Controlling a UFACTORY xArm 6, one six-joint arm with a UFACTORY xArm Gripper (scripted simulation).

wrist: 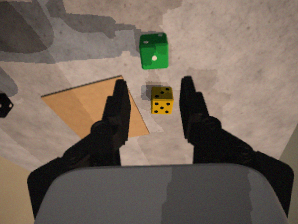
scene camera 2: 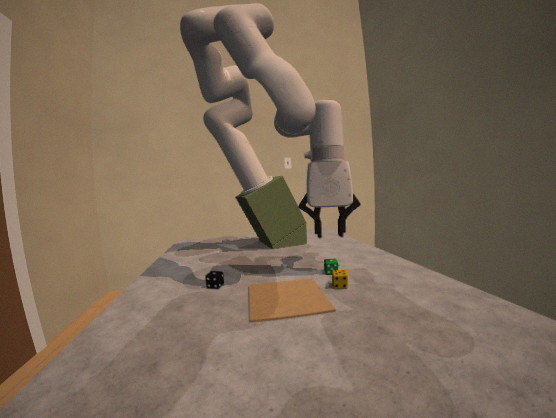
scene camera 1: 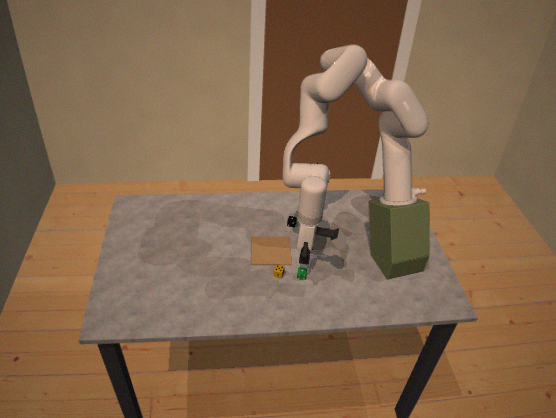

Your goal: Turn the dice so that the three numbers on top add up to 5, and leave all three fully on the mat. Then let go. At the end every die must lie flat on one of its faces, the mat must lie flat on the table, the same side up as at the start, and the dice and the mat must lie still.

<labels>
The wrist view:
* my gripper: 154, 91
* green die: 153, 48
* tan mat: 80, 107
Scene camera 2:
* my gripper: 330, 236
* tan mat: 280, 300
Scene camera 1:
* tan mat: 264, 250
</labels>
